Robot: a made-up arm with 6 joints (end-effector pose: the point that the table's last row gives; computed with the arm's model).
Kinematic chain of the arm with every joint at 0, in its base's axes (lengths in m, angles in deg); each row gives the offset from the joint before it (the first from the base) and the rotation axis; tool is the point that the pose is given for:
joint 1: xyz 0 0 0.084 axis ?
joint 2: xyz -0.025 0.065 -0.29 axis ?
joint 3: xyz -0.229 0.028 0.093 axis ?
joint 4: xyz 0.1 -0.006 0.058 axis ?
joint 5: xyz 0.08 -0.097 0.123 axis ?
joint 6: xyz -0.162 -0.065 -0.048 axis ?
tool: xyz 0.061 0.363 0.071
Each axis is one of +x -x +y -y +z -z.
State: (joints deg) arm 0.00 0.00 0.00 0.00 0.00 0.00
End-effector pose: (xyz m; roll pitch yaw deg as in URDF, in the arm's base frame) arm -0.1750 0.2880 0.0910 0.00 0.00 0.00
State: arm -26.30 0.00 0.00 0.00 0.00 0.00
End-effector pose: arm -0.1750 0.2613 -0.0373 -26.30 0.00 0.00
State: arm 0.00 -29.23 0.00 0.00 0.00 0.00
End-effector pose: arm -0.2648 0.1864 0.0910 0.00 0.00 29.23
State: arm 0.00 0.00 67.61 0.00 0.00 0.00
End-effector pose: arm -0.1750 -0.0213 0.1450 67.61 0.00 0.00
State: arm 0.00 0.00 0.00 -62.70 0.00 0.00
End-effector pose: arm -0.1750 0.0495 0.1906 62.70 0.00 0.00
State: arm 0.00 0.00 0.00 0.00 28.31 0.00
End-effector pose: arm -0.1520 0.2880 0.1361 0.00 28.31 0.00
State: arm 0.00 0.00 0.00 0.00 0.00 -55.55
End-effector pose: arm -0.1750 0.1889 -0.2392 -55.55 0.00 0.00
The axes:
joint 1: +x
joint 2: -z
joint 3: +x
joint 4: -x
joint 5: +y
joint 6: +x

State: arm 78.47 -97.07 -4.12 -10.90 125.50 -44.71
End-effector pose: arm -0.1294 -0.2527 -0.0132 -52.90 47.55 92.03
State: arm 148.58 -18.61 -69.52 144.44 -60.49 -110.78
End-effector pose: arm 0.1067 -0.3359 0.4732 163.60 -27.24 45.61
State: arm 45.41 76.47 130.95 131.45 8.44 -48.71
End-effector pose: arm 0.0453 0.4603 0.0184 -33.60 52.01 -68.04
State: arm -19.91 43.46 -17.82 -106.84 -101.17 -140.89
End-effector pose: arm 0.1523 -0.3511 -0.3603 -34.19 -12.29 -146.56
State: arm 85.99 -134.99 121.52 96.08 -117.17 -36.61
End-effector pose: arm -0.2113 0.0526 0.2163 -179.25 -0.20 -53.62
